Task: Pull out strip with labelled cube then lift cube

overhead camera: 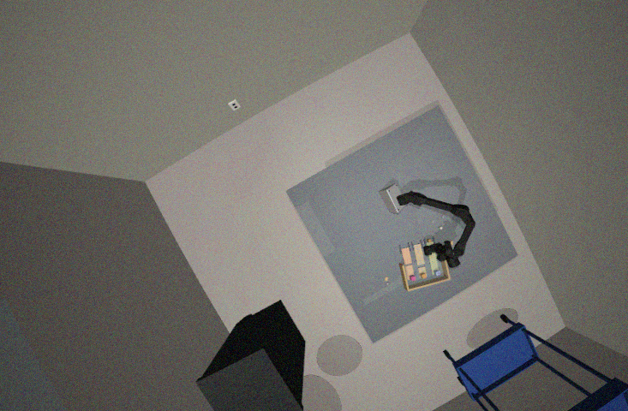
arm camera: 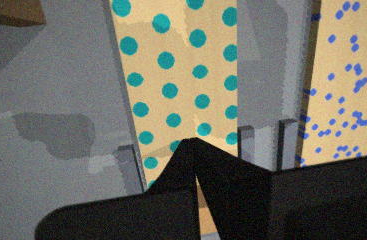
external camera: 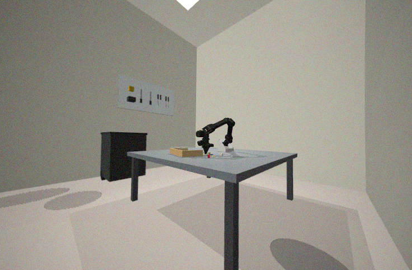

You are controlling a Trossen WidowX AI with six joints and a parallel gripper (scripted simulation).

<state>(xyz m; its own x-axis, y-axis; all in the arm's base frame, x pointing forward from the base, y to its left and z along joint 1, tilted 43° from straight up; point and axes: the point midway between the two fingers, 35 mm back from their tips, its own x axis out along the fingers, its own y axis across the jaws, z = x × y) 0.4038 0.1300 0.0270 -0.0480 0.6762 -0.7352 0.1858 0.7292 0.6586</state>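
Now: the strip 9 cm ahead of my gripper tip and 2 cm to the right of it. From my gripper tip the other things lie so: small red object (12 cm ahead, 17 cm to the left, 1 cm above).
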